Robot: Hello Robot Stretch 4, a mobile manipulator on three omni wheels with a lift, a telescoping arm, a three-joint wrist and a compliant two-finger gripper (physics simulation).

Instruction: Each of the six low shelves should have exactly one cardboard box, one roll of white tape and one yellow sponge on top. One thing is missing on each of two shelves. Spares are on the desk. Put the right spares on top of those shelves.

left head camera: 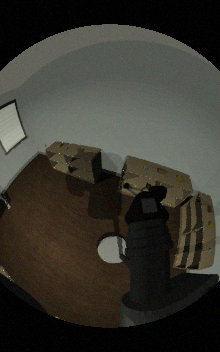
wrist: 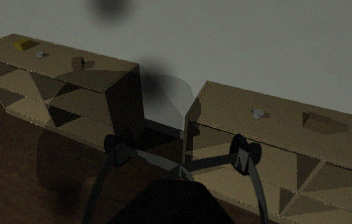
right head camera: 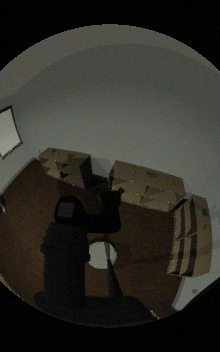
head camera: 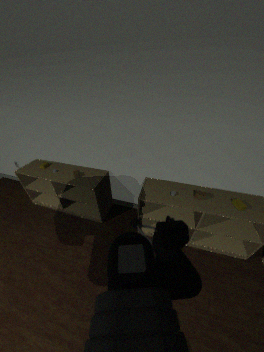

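My gripper (wrist: 181, 143) is open and empty, in front of the gap between two low shelves. The left shelf (head camera: 106, 197) (wrist: 125, 105) has a yellow sponge (head camera: 45, 165) (wrist: 23, 44), a white tape roll (head camera: 55, 171) (wrist: 40, 55) and a cardboard box (head camera: 78, 174) (wrist: 77, 63) on top. The middle shelf (head camera: 150, 187) (wrist: 220, 100) has a tape roll (head camera: 174, 193) (wrist: 258, 114), a box (head camera: 201, 194) (wrist: 322, 121) and a sponge (head camera: 239, 204) on top. The right shelf (left head camera: 206, 210) (right head camera: 197, 250) bears a sponge (left head camera: 210, 225) (right head camera: 206, 229) and a small brown box (right head camera: 205, 212); a tape roll cannot be made out there. I cannot make out the desk.
The grey wall (head camera: 130, 100) stands behind the shelves, and the brown wooden floor (head camera: 40, 270) (left head camera: 50, 240) lies in front. A narrow gap separates the left and middle shelves. A bright framed panel (left head camera: 11, 127) (right head camera: 7, 132) is on the far left wall. My arm's shadow falls across the left shelf.
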